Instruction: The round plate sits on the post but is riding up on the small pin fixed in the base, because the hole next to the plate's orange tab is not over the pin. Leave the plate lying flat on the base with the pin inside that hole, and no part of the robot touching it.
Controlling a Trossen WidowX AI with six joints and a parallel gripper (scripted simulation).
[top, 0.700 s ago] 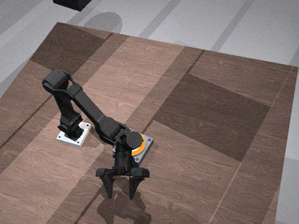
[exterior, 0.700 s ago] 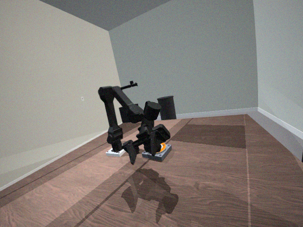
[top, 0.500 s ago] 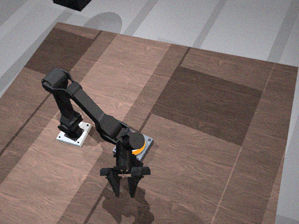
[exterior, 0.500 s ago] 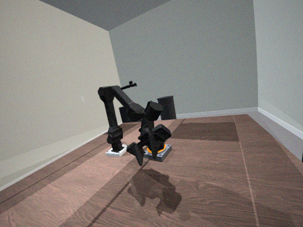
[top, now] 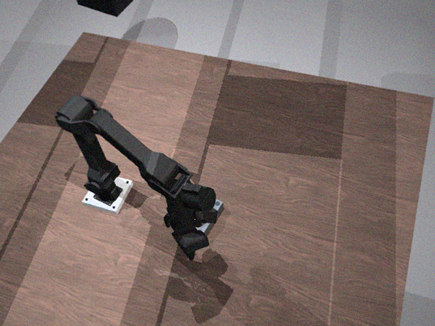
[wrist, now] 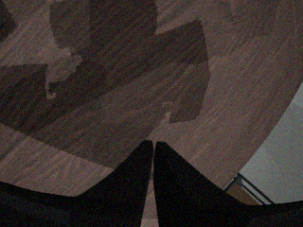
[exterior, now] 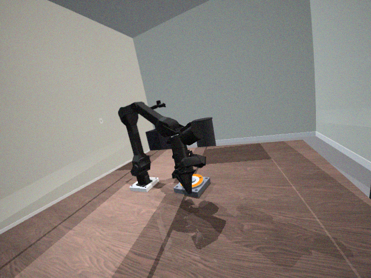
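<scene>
Now: gripper tip 15 cm to the right of the square grey base, 9 cm past it and 5 cm above it.
</scene>
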